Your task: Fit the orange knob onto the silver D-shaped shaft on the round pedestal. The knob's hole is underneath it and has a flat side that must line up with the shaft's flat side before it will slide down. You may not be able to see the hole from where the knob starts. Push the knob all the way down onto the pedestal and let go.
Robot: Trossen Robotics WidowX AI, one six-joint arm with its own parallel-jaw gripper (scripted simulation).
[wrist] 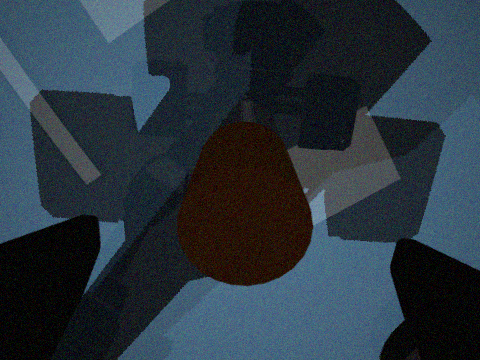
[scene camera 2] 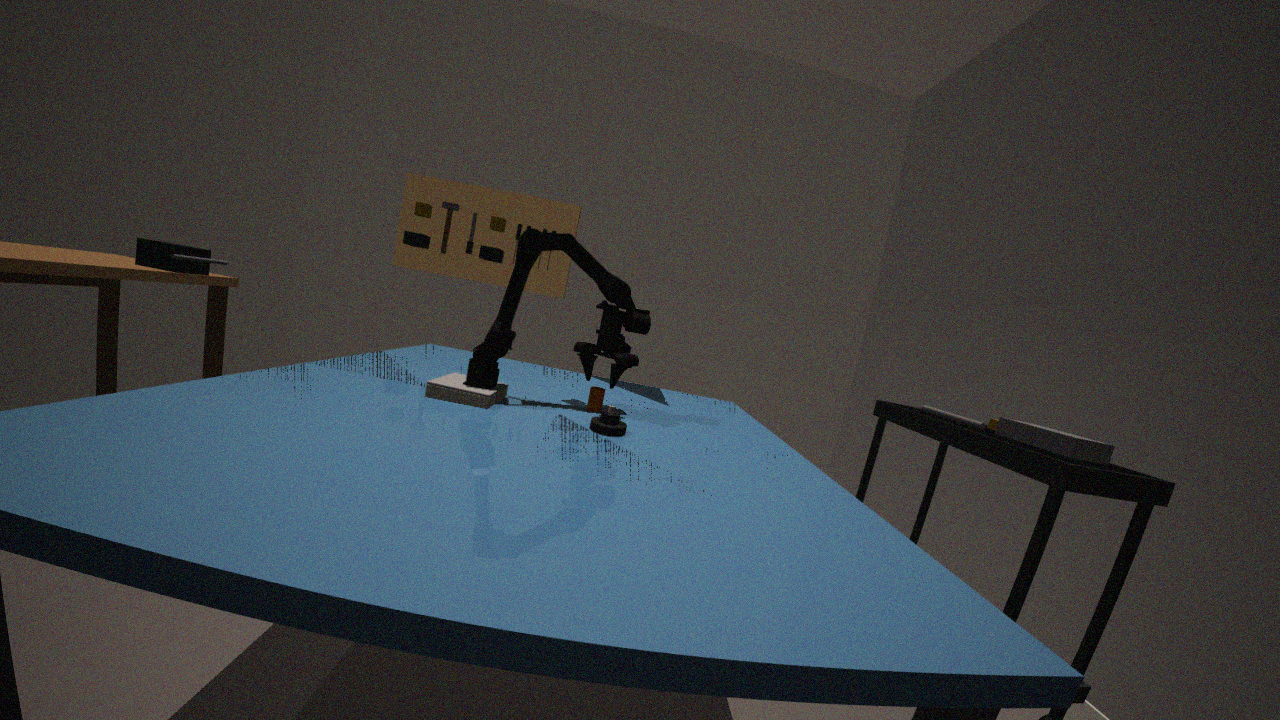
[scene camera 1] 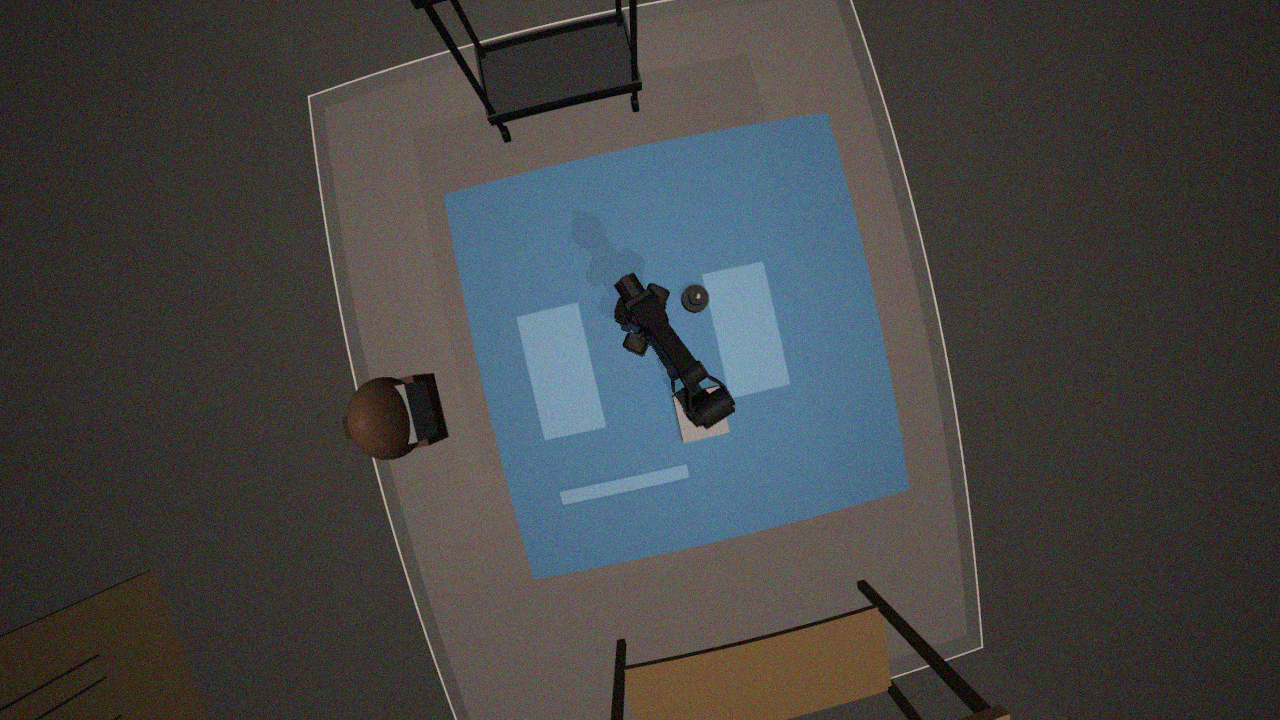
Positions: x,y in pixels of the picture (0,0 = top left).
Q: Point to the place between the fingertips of my gripper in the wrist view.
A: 248,244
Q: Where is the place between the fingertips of my gripper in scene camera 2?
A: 599,384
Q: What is my gripper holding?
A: Nothing.
